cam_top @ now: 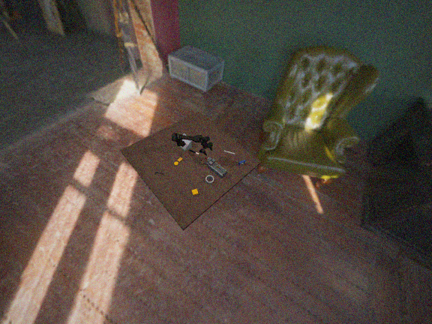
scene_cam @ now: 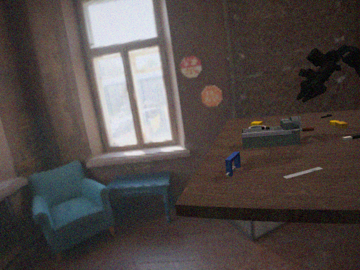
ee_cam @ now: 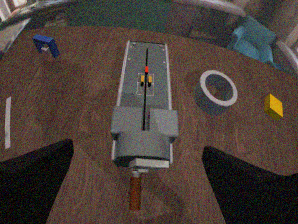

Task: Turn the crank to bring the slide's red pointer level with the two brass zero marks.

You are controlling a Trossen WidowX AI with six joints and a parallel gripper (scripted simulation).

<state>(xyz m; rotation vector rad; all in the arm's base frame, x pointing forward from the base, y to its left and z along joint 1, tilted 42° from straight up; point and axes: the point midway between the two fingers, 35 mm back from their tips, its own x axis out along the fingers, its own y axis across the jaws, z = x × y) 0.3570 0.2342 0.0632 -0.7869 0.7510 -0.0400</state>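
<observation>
Right now my gripper tip is 14 cm above the crank handle, 3 cm past it and 1 cm to the left of it. From my gripper tip the other things lie so: blue u-shaped piece 37 cm to the left, 24 cm ahead, 17 cm below; then white strip 35 cm to the left, 20 cm below; then red pointer 17 cm ahead, 12 cm below, 3 cm to the left.
</observation>
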